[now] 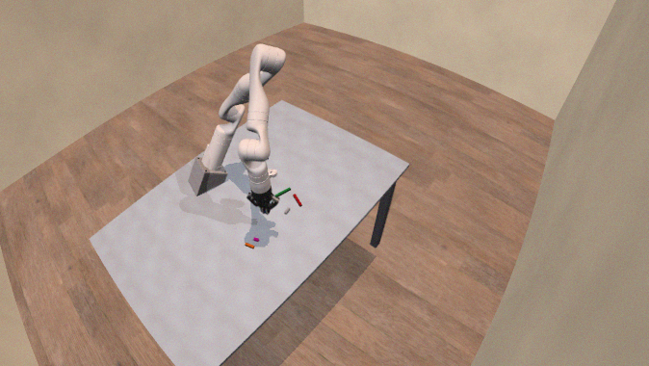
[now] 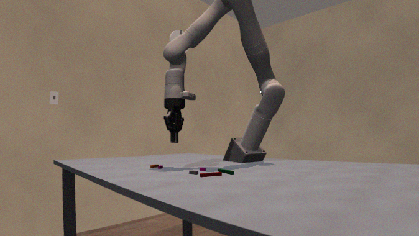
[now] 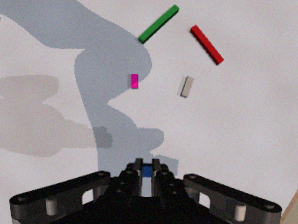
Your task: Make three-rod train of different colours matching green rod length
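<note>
Now: the grey rod 110 mm to the left of my hand, 110 mm below it and 10 mm ahead of it. From my hand the other things lie so: red rod: 180 mm to the left, 110 mm below, 20 mm ahead; blue rod: 10 mm below; orange rod: 120 mm to the right, 110 mm below.
</note>
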